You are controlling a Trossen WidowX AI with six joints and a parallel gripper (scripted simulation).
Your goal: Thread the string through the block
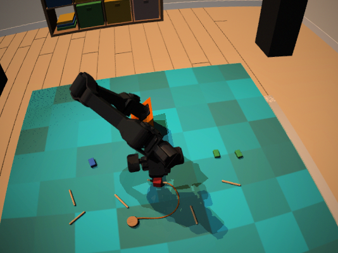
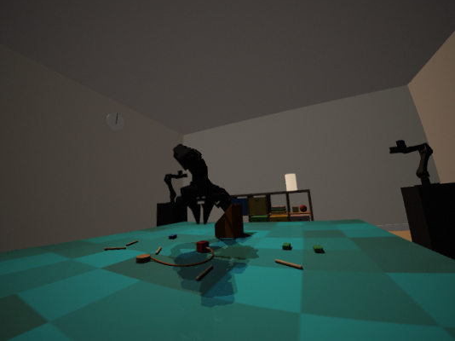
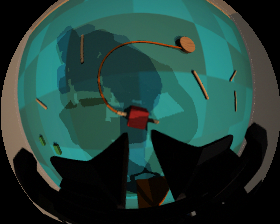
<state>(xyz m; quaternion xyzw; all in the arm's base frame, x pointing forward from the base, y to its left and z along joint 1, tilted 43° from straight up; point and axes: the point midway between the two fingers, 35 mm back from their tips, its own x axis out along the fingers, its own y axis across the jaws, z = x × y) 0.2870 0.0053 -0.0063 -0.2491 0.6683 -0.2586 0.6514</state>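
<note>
Right now my gripper tip is 70 mm above the red cube and 10 mm past it. From my gripper tip the other things lie so: blue cube (260 mm to the right, 150 mm behind, 80 mm below); round wooden button (140 mm ahead, 120 mm to the right, 80 mm below); green cube (360 mm to the left, 80 mm below, 70 mm behind).
</note>
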